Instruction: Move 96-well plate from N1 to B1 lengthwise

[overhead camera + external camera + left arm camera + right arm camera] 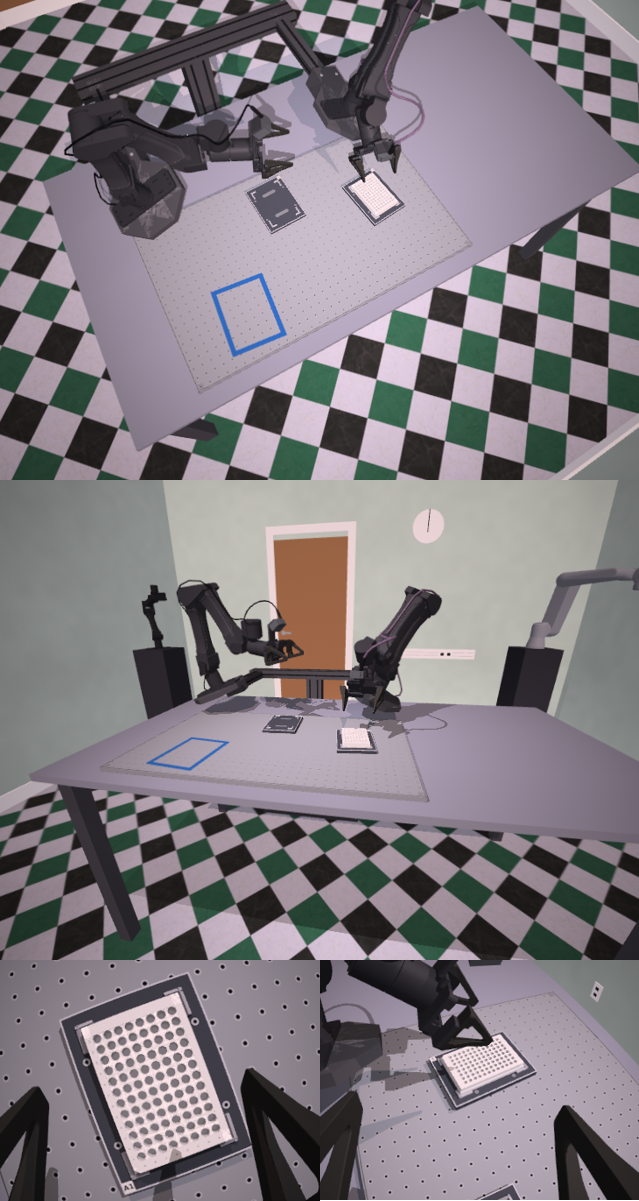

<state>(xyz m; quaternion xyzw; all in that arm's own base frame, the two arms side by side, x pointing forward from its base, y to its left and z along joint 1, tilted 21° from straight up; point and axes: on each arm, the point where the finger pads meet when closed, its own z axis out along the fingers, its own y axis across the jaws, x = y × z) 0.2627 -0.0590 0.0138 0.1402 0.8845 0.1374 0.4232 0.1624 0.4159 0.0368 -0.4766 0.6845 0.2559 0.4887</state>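
The white 96-well plate is 90 mm below my left hand and 10 mm to the right of it.
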